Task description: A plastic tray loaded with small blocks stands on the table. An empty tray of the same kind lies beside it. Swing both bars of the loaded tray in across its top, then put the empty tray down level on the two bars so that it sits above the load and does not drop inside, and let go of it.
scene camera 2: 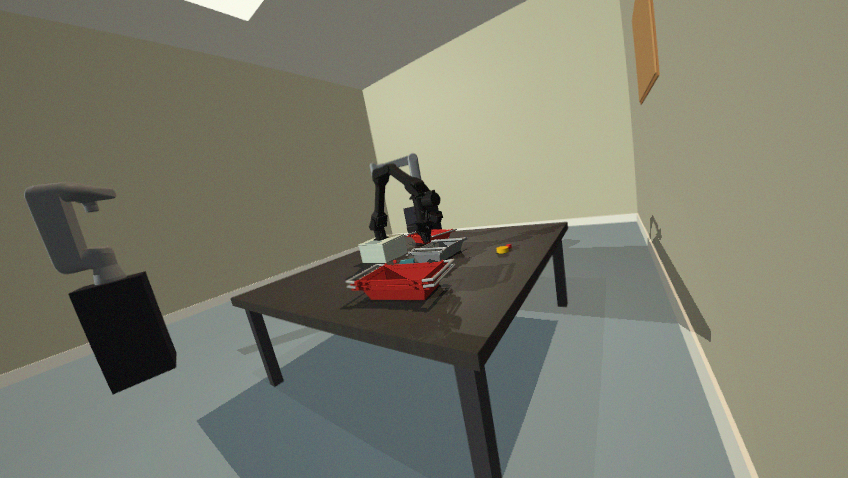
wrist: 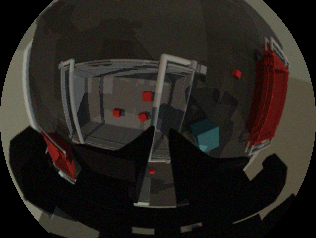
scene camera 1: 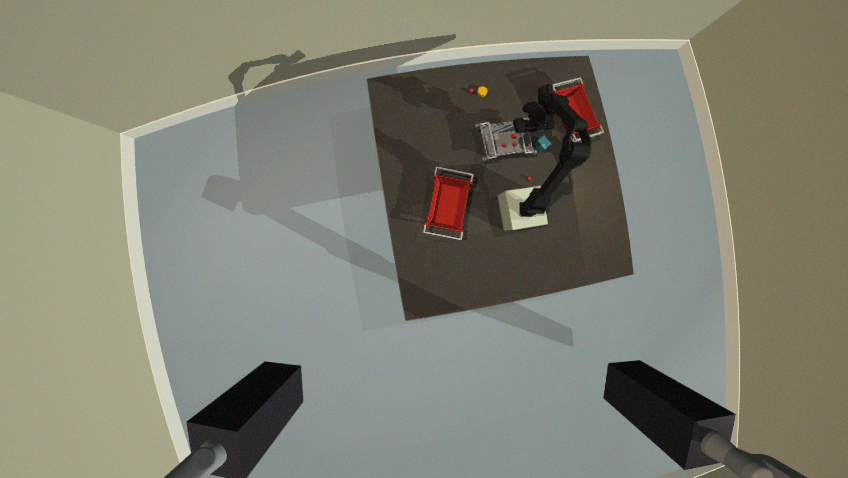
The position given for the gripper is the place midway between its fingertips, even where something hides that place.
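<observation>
The scene shows the gripper (wrist: pixel 161 130), along with a red tray (scene camera 1: pixel 449 199).
</observation>
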